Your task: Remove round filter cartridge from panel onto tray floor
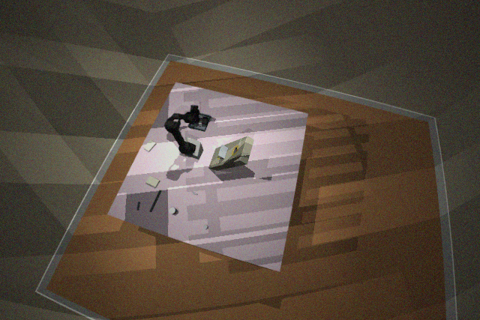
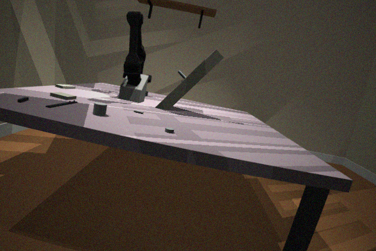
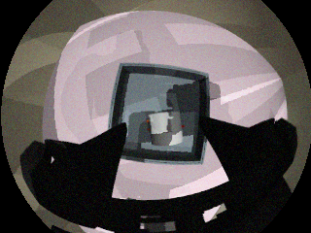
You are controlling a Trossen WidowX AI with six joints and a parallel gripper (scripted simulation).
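Right now the round filter cartridge is 2 cm below my gripper tip, 1 cm to the right of it and 1 cm ahead of it. The rest, counted from my gripper tip: square grey tray 4 cm below, 1 cm to the left, 1 cm behind.
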